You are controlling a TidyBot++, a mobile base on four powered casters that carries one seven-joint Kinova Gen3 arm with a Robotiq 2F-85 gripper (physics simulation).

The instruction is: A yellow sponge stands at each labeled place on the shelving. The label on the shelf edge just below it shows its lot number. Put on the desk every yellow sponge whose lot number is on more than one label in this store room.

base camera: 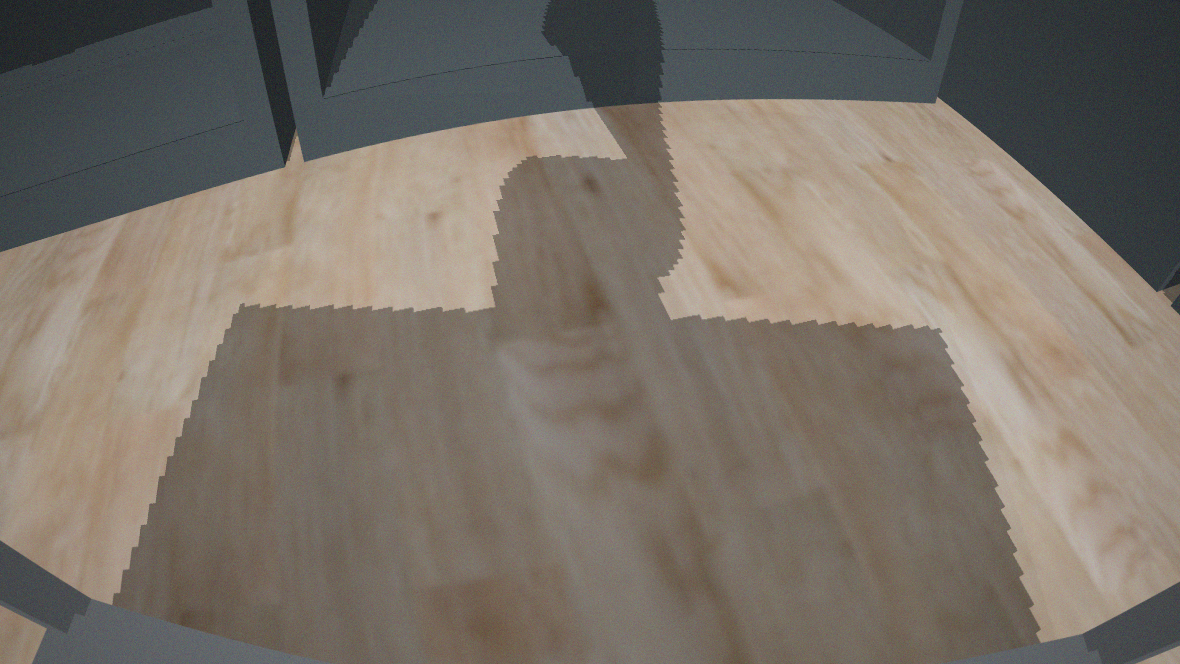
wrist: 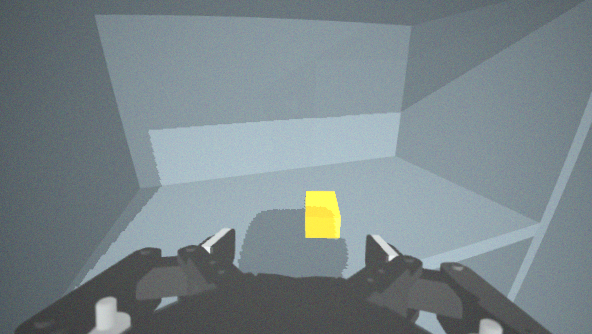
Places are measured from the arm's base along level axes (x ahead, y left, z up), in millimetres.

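Pixels of known places: gripper, fingertip midpoint: [wrist: 299, 246].
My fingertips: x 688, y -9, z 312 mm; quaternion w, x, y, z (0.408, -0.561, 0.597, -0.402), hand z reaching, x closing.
Observation:
Behind a point stands the place of what it marks.
A yellow sponge [wrist: 321, 215] {z 182, x 926, y -46 mm} stands on the floor of a grey shelf compartment [wrist: 200, 200] {z 137, x 1066, y 239 mm} in the wrist view, a little right of the middle. My gripper [wrist: 299, 246] {z 312, x 688, y -9 mm} is open with nothing between its fingers. The sponge shows beyond the fingertips, nearer to the right finger than to the left. A shadow falls on the shelf in front of the sponge and across part of it. No lot label shows in the wrist view; the part of the shelf edge behind the gripper is hidden. The desk does not show in either view.
In the wrist view, a side wall [wrist: 475, 130] {z 289, x 1125, y -440 mm} and the pale shelf edge [wrist: 482, 245] {z 126, x 905, y -341 mm} are at the right, and the back wall [wrist: 260, 70] {z 435, x 1244, y 96 mm} is behind the sponge. In the base camera view, grey shelving [base camera: 783, 78] {z -364, x 871, y -233 mm} crosses the top, with dark panels [base camera: 1064, 123] {z -300, x 762, y -625 mm} at the right, over the wooden floor [base camera: 396, 222] {z -396, x 566, y 184 mm}.

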